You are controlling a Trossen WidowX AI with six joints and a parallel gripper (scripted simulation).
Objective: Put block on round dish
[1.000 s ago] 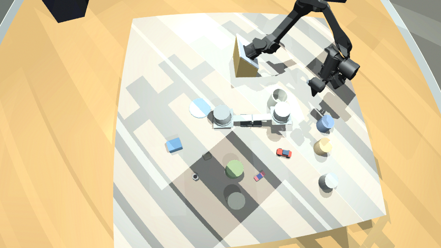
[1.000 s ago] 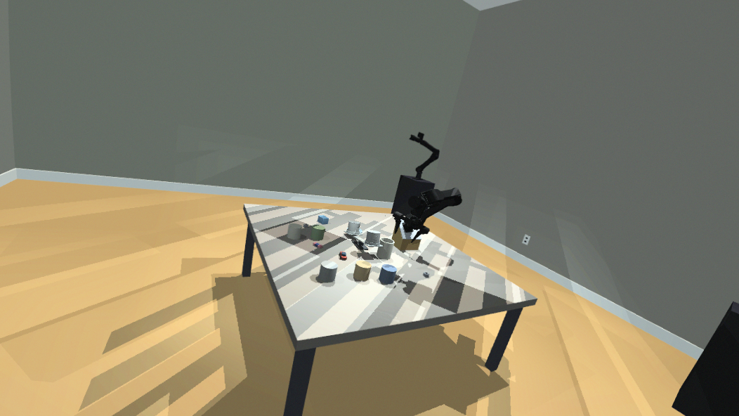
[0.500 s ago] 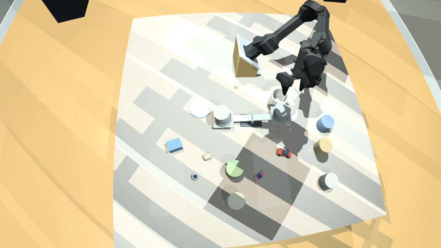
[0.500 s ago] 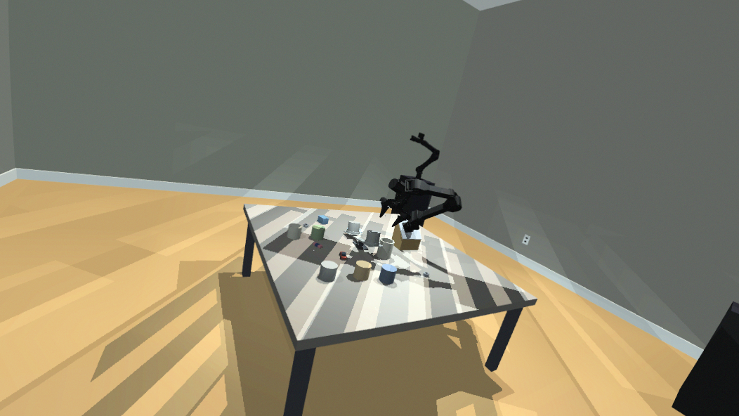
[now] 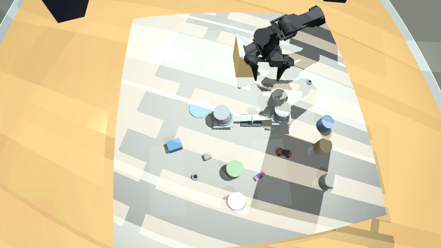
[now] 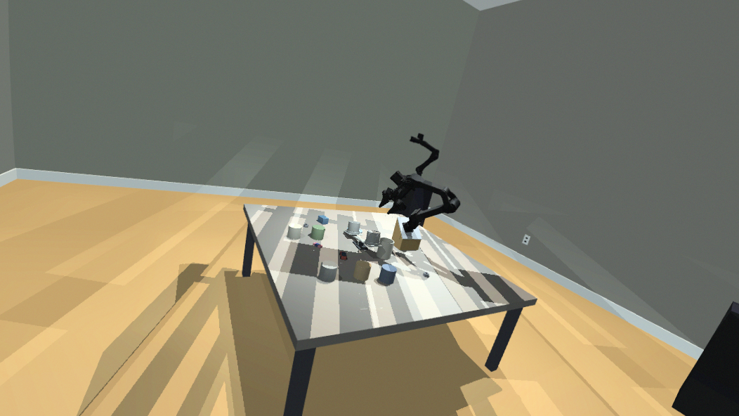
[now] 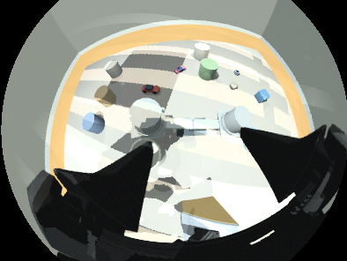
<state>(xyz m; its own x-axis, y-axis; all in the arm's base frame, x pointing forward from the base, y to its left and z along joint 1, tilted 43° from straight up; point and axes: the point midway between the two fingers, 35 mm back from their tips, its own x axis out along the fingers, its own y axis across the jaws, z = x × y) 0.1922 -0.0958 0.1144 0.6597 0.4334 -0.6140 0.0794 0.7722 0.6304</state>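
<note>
Right now the teal block is 5 cm ahead of my gripper tip, 17 cm to the right of it and 19 cm below it. The rest, counted from my gripper tip: green cup (29 cm ahead, 18 cm to the right, 19 cm below); then toy car (25 cm ahead, 8 cm to the left, 22 cm below); then round pale-blue dish (3 cm behind, 26 cm to the right, 23 cm below).
</note>
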